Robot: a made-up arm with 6 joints.
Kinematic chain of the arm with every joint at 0, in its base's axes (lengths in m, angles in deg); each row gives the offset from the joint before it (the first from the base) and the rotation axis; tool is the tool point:
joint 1: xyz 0 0 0.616 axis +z
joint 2: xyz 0.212 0 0 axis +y
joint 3: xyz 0 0 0.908 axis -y
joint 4: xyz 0 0 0.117 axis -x
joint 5: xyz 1.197 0 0 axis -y
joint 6: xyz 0.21 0 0 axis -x
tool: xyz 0 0 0
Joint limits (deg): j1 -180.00..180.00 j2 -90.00..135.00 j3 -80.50..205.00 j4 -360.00..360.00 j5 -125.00..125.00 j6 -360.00..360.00
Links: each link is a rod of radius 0.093 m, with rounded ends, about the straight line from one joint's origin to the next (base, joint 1, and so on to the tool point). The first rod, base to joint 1, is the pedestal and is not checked.
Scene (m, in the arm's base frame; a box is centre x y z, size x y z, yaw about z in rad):
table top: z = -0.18
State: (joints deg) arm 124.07 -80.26 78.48 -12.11 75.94 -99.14
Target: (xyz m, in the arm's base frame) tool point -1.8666 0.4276 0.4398
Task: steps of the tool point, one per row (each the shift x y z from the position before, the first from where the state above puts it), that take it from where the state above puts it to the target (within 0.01 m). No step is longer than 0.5 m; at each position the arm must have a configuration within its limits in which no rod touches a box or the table.
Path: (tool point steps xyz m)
1: -0.4143 -0.2263 -0.0508
2: -0.4567 -0.1193 -0.0506
3: -0.4723 -0.0053 -0.0501
4: -0.4590 0.1089 -0.0499
5: -0.4185 0.2165 -0.0488
6: -0.3530 0.3105 -0.0487
7: -0.2664 0.3853 -0.0483
8: -0.1650 0.4370 -0.0474
9: -0.0540 0.4616 -0.0471
10: 0.0588 0.4589 -0.0461

